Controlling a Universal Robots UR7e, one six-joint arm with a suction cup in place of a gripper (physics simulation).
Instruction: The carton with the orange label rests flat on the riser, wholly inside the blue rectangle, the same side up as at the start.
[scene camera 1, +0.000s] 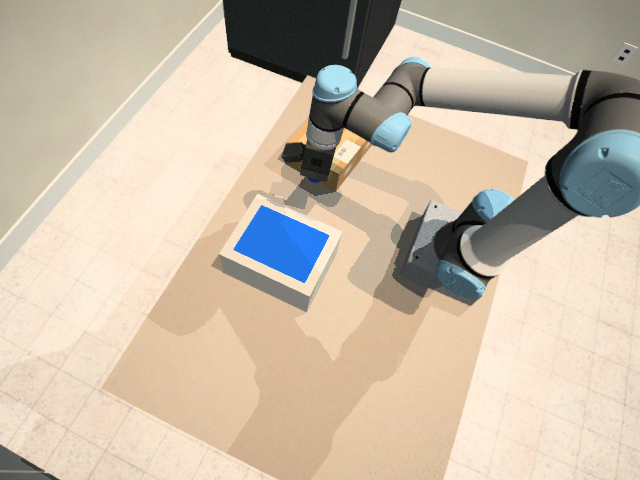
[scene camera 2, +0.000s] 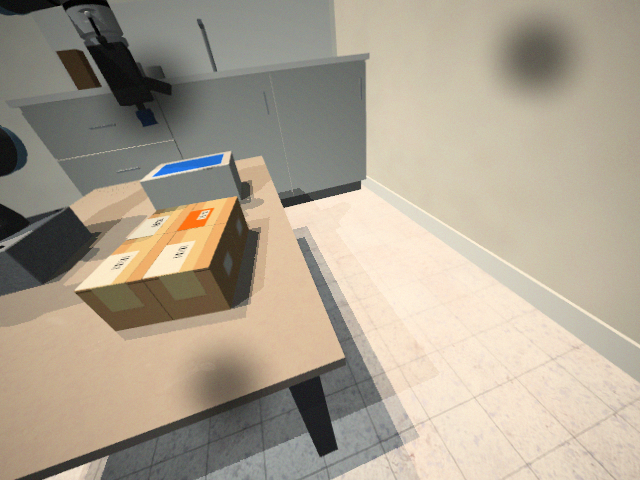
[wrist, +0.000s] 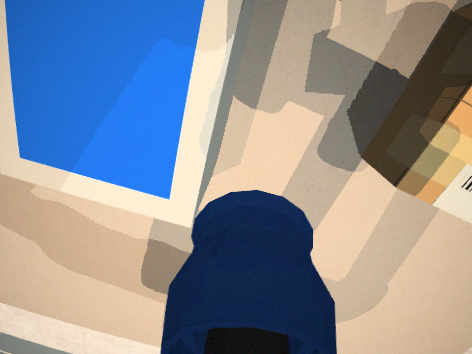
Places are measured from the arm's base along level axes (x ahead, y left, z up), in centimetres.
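Where they show: hand, tool point: (scene camera 2: 150, 124) (wrist: 251, 243).
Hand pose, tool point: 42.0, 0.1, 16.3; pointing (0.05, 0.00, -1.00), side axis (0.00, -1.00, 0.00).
Note:
Things, the pixels of their top centre, and the offset from my tool point, as dx, dy, dz. "*": a spot on its surface instead. Level surfaces: height alone.
- carton with the orange label, surface spot: (scene camera 2: 202, 212) * +4.5, -24.2, -16.1
- riser, top centre: (wrist: 95, 65) (scene camera 1: 282, 242) (scene camera 2: 191, 164) +4.5, +12.7, -13.3
- pale box with a blue rectangle, surface spot: (wrist: 100, 100) (scene camera 1: 292, 244) (scene camera 2: 182, 166) * +1.8, +12.6, -13.3
- table, surface height: dz -25.3
The carton with the orange label (scene camera 2: 202, 212) lies flat on the table, label up, at the far right of a tight block of several cartons; in scene camera 1 the arm hides its label. The riser (scene camera 1: 266, 283) (scene camera 2: 191, 190) (wrist: 191, 155) is a pale box with a blue rectangle (scene camera 1: 281, 243) (scene camera 2: 190, 165) (wrist: 100, 100) on top, beside the block and bare of cartons. My gripper (scene camera 1: 314, 180) (scene camera 2: 146, 117) (wrist: 252, 215), a dark blue suction cup, is open with nothing on it. It hangs high above the table, apart from the cartons and the riser.
Cartons with white labels (scene camera 2: 147, 227) (scene camera 2: 112, 269) (scene camera 2: 173, 258) adjoin the orange-labelled one. The grey base block (scene camera 1: 428, 232) (scene camera 2: 59, 248) stands at the table's side. A dark fridge (scene camera 1: 289, 36) and grey cabinets (scene camera 2: 320, 124) stand beyond the table (scene camera 1: 180, 361) (scene camera 2: 289, 346).

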